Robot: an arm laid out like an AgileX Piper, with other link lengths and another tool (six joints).
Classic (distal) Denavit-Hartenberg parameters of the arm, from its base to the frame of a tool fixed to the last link. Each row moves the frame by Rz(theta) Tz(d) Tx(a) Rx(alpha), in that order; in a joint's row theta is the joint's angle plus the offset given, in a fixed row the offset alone. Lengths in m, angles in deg.
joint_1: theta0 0  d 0.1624  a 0  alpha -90
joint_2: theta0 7.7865  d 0  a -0.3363  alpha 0
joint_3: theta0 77.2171  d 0  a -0.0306  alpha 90
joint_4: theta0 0  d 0.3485  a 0  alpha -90
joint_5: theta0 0  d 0  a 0  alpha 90
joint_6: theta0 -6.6  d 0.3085  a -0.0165  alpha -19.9
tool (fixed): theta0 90  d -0.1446  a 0  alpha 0
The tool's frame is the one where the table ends.
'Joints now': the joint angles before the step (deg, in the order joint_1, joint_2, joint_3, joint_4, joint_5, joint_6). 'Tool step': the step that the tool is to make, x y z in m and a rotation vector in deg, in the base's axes. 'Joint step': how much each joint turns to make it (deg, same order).
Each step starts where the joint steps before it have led.
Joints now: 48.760 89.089 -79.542 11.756 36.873 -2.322
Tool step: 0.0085 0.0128 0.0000 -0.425 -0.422 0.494
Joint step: 0.266 2.597 -2.922 -0.475 0.396 -0.174
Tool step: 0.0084 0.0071 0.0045 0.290 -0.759 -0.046
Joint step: -0.122 1.679 -2.376 -0.317 -0.010 -0.088
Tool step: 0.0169 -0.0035 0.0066 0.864 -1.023 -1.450
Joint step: -1.490 1.260 -2.016 -0.005 -0.554 -0.229
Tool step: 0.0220 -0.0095 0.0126 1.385 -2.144 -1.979
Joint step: -2.200 0.976 -2.134 0.010 -1.263 -0.757
